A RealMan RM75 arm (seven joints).
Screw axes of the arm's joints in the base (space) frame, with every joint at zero. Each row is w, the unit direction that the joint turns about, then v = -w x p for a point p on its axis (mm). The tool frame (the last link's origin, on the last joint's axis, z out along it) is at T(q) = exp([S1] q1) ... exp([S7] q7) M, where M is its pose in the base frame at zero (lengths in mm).
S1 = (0, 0, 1, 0, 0, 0)
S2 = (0, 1, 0, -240.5, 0, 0)
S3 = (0, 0, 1, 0, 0, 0)
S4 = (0, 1, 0, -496.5, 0, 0)
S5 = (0, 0, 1, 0, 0, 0)
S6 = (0, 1, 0, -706.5, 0, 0)
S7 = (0, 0, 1, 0, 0, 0)
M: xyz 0 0 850.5 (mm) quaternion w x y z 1 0 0 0
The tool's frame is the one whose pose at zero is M.
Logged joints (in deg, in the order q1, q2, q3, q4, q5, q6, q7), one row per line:
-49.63 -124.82 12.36 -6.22 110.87 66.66 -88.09
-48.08 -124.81 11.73 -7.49 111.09 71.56 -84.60
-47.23 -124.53 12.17 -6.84 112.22 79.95 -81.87
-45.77 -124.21 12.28 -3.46 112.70 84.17 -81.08
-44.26 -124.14 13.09 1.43 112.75 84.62 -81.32
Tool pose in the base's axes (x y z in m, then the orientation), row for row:
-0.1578 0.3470 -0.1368 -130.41 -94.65 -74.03
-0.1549 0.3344 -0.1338 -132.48 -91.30 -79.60
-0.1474 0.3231 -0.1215 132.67 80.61 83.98
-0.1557 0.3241 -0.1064 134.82 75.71 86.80
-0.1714 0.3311 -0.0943 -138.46 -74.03 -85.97
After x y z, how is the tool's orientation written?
As a rotation vector, in degrees.
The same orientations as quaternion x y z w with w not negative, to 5 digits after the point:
-0.73521 -0.53361 -0.41736 0.02330
-0.73801 -0.50861 -0.44343 0.00430
0.75132 0.45650 0.47559 0.03055
0.76011 0.42685 0.48937 0.02338
-0.77347 -0.41355 -0.48025 0.00869

